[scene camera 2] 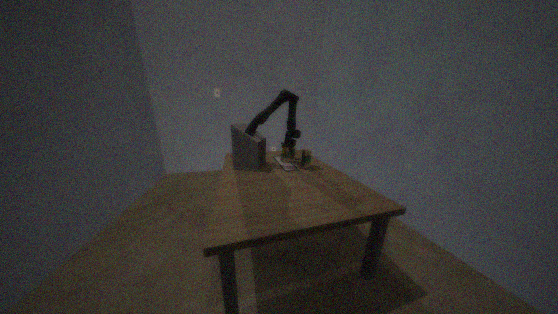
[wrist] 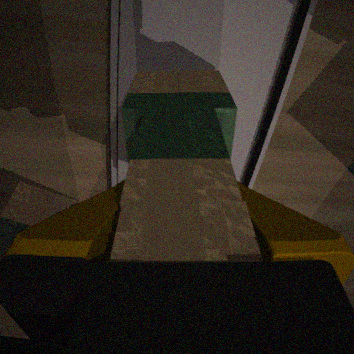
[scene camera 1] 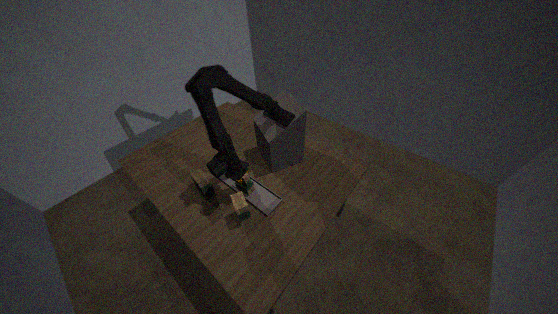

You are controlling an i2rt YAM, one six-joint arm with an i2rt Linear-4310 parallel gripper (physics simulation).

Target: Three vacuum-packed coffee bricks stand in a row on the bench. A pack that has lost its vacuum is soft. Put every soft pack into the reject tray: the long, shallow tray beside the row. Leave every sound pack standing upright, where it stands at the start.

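Places are measured from the arm's base along level axes (x ahead, y left, z up), in metres.
Pixels of known places: gripper, fingertip midpoint: (scene camera 2: 285, 154) (wrist: 179, 177) (scene camera 1: 242, 181); arm's base, link origin: (scene camera 2: 250, 131) (scene camera 1: 278, 115).
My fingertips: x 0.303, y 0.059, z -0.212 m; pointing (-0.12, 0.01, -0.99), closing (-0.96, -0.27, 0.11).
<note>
Ahead of a thing's pixels: the offset from my fingertips to its top centre. Level surfaces: height alone.
My gripper (scene camera 1: 243, 180) (wrist: 179, 177) is shut on a tan coffee brick with a green band @(dx -0.001, dy +0.006, dz +0.074 m) (scene camera 1: 245, 186) (wrist: 180, 212). It holds this brick low over the long, shallow reject tray @(dx -0.015, dy -0.018, dz -0.058 m) (scene camera 1: 268, 202) (scene camera 2: 288, 167) (wrist: 252, 55); whether the brick touches the tray floor cannot be told. The brick is between the yellow fingers and lines up with the tray's length in the wrist view. A second brick @(dx +0.154, dy -0.117, dz +0.068 m) (scene camera 1: 201, 179) stands upright beside the tray, to the left in scene camera 1. A third brick (scene camera 1: 239, 201) (scene camera 2: 306, 157) stands upright beside the tray, nearer that camera.
A tall grey box-like panel structure (scene camera 1: 287, 150) (scene camera 2: 247, 150) stands around the arm's base, behind the tray. The wooden bench @(dz -0.072 m) (scene camera 1: 300, 210) (scene camera 2: 310, 200) carries everything. The light is dim and the pictures are grainy.
</note>
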